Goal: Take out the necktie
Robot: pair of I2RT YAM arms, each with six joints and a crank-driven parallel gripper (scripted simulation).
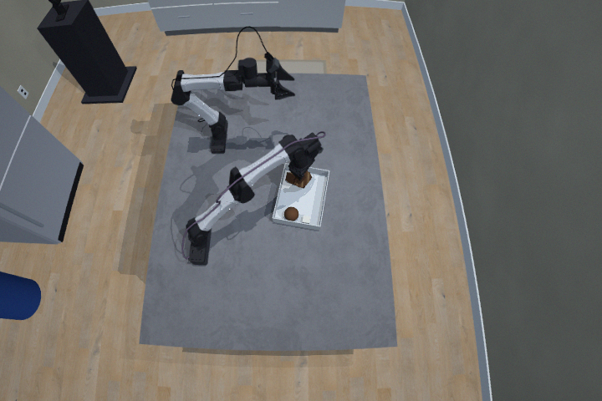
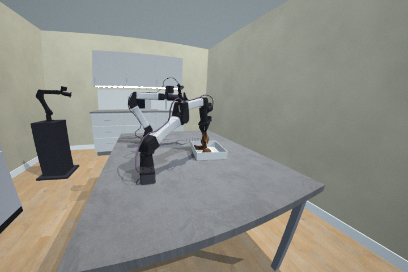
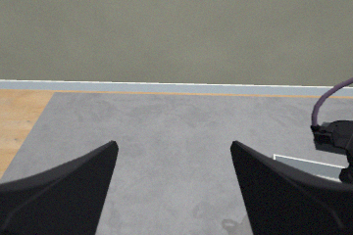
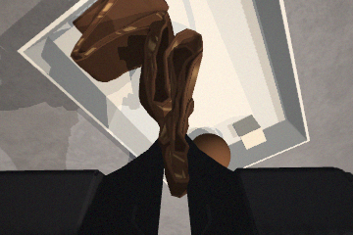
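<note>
Now: the white basket 20 mm ahead of my right hand, 40 mm to the right of it and 120 mm below it. Round my right hand: small cream block: 40 mm ahead, 160 mm to the right, 110 mm below; then brown ball: 30 mm behind, 140 mm to the right, 100 mm below.
</note>
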